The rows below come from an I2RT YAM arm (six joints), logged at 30 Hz.
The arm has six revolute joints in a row. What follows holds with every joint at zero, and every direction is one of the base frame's.
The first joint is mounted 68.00 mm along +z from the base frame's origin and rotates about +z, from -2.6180 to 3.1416 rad.
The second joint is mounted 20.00 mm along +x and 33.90 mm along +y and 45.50 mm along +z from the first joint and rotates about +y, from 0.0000 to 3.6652 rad.
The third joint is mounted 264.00 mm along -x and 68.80 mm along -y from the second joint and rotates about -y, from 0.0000 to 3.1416 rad.
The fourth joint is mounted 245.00 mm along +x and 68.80 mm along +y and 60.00 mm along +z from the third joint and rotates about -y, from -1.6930 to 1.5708 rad.
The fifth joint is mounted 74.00 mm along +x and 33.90 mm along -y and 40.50 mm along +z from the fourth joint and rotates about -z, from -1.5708 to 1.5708 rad.
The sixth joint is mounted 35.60 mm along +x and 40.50 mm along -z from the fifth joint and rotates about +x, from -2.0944 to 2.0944 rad.
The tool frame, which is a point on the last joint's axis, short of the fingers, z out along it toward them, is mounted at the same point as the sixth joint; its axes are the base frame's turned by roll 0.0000, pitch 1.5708 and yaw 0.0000 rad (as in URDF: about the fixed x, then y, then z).
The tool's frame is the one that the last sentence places.
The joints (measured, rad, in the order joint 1, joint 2, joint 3, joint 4, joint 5, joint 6), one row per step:
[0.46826 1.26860 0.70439 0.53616 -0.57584 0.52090]
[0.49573 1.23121 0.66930 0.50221 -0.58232 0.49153]
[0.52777 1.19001 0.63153 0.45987 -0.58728 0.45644]
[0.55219 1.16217 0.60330 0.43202 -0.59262 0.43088]
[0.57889 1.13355 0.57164 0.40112 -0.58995 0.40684]
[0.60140 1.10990 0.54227 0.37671 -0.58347 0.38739]
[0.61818 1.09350 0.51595 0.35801 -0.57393 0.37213]
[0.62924 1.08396 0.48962 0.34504 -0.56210 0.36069]
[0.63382 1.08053 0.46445 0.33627 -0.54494 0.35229]
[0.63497 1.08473 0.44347 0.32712 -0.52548 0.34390]
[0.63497 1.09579 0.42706 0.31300 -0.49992 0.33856]
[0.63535 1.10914 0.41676 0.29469 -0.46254 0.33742]
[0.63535 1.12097 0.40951 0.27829 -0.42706 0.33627]
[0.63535 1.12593 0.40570 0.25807 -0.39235 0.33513]
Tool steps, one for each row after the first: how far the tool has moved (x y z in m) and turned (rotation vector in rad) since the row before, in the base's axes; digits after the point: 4 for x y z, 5 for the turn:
[-0.0125 0.0023 -0.0058 -0.02873 0.00255 0.03502]
[-0.0139 0.0023 -0.0070 -0.03466 0.00294 0.03929]
[-0.0100 0.0016 -0.0058 -0.02480 0.00148 0.03211]
[-0.0104 0.0013 -0.0073 -0.02801 0.00655 0.02692]
[-0.0088 0.0006 -0.0072 -0.02497 0.00658 0.01896]
[-0.0066 0.0000 -0.0073 -0.02346 0.00834 0.01004]
[-0.0049 -0.0007 -0.0082 -0.02363 0.01208 0.00179]
[-0.0030 -0.0015 -0.0087 -0.02459 0.01434 -0.01012]
[-0.0015 -0.0015 -0.0089 -0.02796 0.01674 -0.01535]
[-0.0005 -0.0014 -0.0093 -0.03342 0.02378 -0.02261]
[0.0003 -0.0012 -0.0081 -0.03641 0.02463 -0.03401]
[0.0004 -0.0011 -0.0066 -0.03305 0.01909 -0.03204]
[0.0001 -0.0013 -0.0044 -0.02979 0.01349 -0.03084]

